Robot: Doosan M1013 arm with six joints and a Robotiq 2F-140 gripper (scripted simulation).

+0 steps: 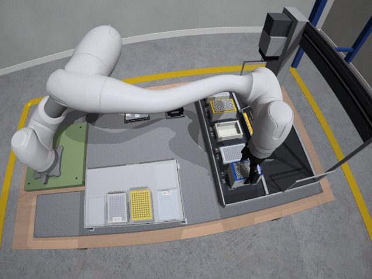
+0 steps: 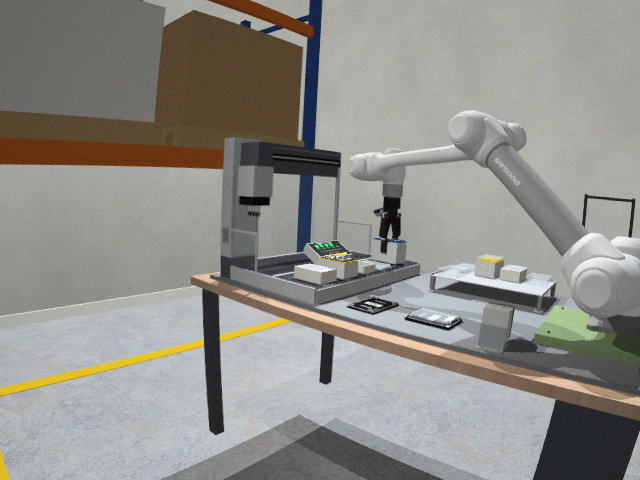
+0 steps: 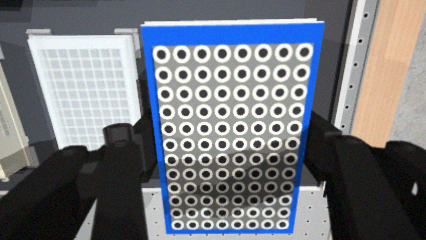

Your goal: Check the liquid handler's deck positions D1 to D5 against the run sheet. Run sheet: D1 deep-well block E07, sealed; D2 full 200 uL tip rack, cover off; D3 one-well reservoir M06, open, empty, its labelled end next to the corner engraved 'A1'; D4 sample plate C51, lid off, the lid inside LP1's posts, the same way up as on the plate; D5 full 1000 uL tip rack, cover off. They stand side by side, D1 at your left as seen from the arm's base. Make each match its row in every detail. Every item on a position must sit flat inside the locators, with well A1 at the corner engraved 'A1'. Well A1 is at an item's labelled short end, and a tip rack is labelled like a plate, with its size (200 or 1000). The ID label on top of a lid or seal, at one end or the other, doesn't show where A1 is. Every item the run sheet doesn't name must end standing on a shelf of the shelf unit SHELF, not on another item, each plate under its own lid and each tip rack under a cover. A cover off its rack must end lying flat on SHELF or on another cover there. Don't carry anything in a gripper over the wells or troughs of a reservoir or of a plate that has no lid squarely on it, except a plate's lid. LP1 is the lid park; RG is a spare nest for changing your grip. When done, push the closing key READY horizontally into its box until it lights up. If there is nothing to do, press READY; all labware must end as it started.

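Now: hand 120 mm to the right of the sample plate and 70 mm above it. Also, from my hand: blue 1000 uL tip rack: 10 mm to the right, 10 mm behind; yellow tip rack: 370 mm to the left, 30 mm below, 10 mm behind; cream reservoir: 250 mm to the left, 70 mm below.
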